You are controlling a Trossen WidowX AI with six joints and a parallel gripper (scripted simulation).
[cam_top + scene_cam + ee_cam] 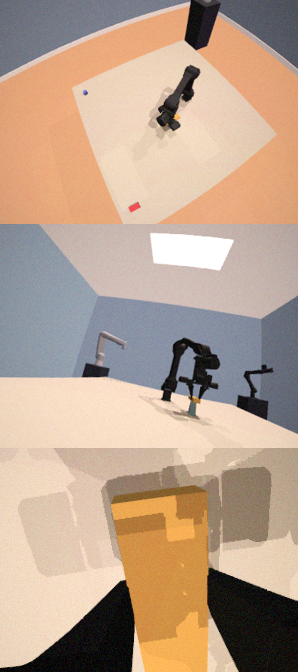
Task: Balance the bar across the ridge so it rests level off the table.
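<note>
Right now the orange bar is 3 cm behind my gripper tip. Also, from my gripper tip: red block 47 cm ahead, 37 cm to the left, 7 cm below; then blue cube 47 cm ahead, 63 cm to the right, 6 cm below.
</note>
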